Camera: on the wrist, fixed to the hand. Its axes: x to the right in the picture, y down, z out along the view.
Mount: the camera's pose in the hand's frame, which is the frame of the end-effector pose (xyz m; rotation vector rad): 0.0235 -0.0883 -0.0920 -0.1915 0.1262 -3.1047
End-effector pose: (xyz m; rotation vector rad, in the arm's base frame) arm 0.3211 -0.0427 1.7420 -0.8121 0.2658 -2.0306
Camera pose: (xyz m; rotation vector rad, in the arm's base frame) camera 0.1942 -0.0228 1.7243 0.2253 0.5446 0.9930
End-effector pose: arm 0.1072 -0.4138 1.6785 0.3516 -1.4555 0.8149
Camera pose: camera 0.2322 -0.4072 1.7123 1.4851 0.3794 -1.7285
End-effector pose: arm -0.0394 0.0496 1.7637 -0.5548 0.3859 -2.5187
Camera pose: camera -0.1380 0.1236 1.7235 0.2522 0.2744 0.5622
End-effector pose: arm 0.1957 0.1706 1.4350 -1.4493 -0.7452 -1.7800
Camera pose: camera 0.0688 0.1445 1.4394 -0.6354 1.1269 0.9013
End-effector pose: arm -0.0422 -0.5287 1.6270 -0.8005 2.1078 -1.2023
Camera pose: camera -0.1056 -0.5330 1.7400 1.9173 0.6020 0.6256
